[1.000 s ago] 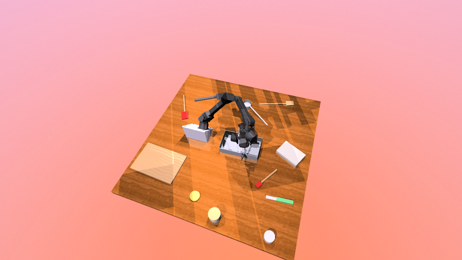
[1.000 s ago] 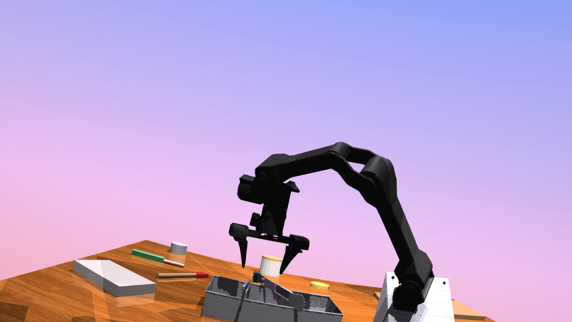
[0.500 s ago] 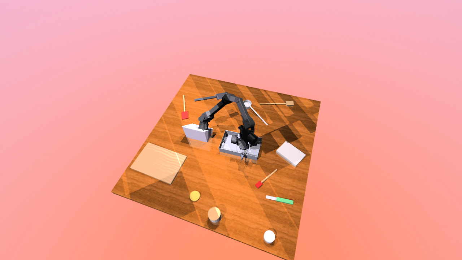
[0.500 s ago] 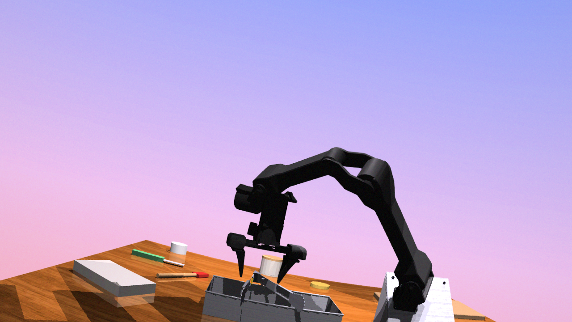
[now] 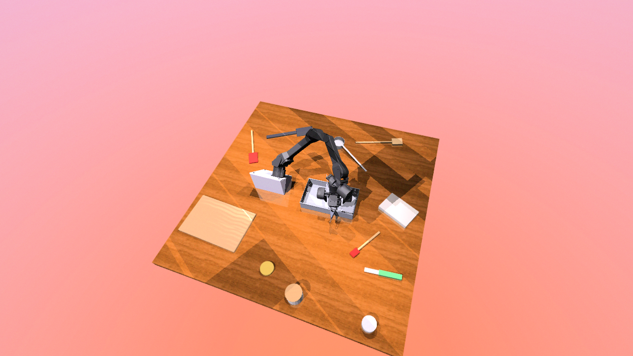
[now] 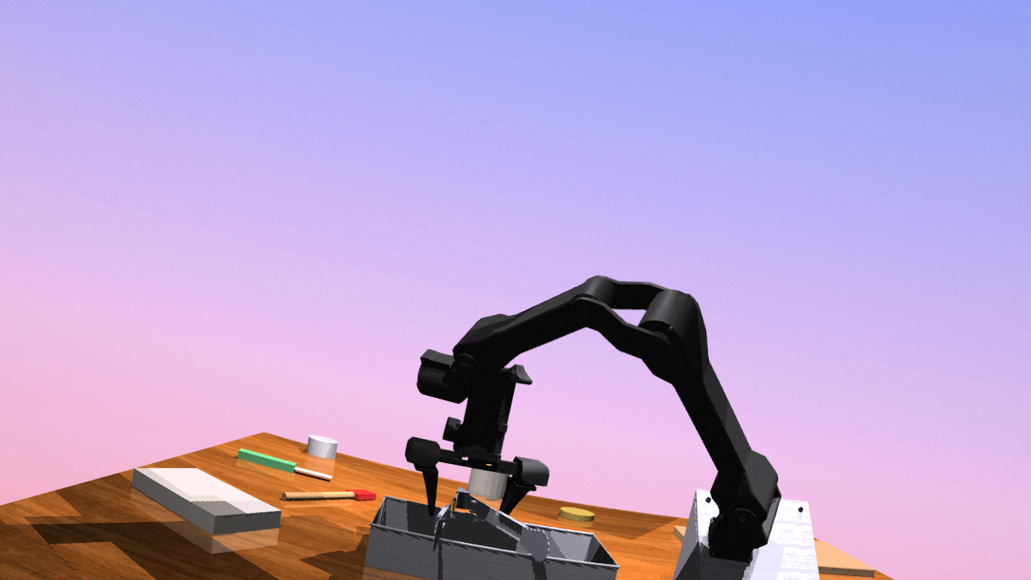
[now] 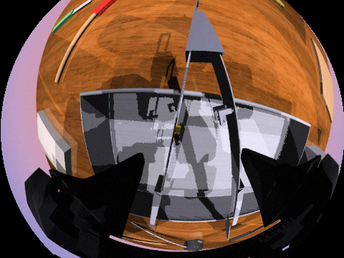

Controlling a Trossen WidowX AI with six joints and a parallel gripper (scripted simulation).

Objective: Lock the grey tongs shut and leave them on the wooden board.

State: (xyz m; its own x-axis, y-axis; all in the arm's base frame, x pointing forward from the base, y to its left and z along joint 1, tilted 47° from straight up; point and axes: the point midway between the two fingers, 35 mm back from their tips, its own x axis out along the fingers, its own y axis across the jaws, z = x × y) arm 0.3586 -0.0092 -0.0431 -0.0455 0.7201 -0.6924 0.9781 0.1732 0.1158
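My gripper tip is now 40 mm past the grey roasting tin, 30 mm to the right of it and 30 mm above it. From my gripper tip the other things lie so: green-handled tool (330 mm ahead, 280 mm to the right, 50 mm below); cork-topped jar (520 mm to the right, 20 mm below, 20 mm behind); white block (340 mm ahead, 90 mm to the left, 40 mm below).
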